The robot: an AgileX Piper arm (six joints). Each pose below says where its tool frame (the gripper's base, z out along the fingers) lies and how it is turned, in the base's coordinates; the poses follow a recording.
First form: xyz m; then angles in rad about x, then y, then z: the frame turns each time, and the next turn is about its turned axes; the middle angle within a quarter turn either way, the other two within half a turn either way.
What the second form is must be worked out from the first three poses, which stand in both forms.
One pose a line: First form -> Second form
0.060 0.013 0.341 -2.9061 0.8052 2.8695 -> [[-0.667 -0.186 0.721], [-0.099 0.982 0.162], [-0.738 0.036 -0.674]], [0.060 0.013 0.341]
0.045 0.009 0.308 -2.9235 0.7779 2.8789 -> [[-0.688 -0.185 0.702], [-0.107 0.982 0.154], [-0.718 0.031 -0.696]], [0.045 0.009 0.308]
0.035 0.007 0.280 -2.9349 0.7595 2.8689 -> [[-0.698 -0.195 0.689], [-0.128 0.981 0.149], [-0.704 0.016 -0.710]], [0.035 0.007 0.280]
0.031 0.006 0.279 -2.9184 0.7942 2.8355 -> [[-0.668 -0.211 0.713], [-0.143 0.977 0.155], [-0.730 0.001 -0.683]], [0.031 0.006 0.279]
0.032 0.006 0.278 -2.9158 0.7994 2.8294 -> [[-0.663 -0.214 0.717], [-0.147 0.977 0.156], [-0.734 -0.002 -0.679]], [0.032 0.006 0.278]
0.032 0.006 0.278 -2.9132 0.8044 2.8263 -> [[-0.659 -0.215 0.720], [-0.147 0.977 0.157], [-0.737 -0.002 -0.676]], [0.032 0.006 0.278]
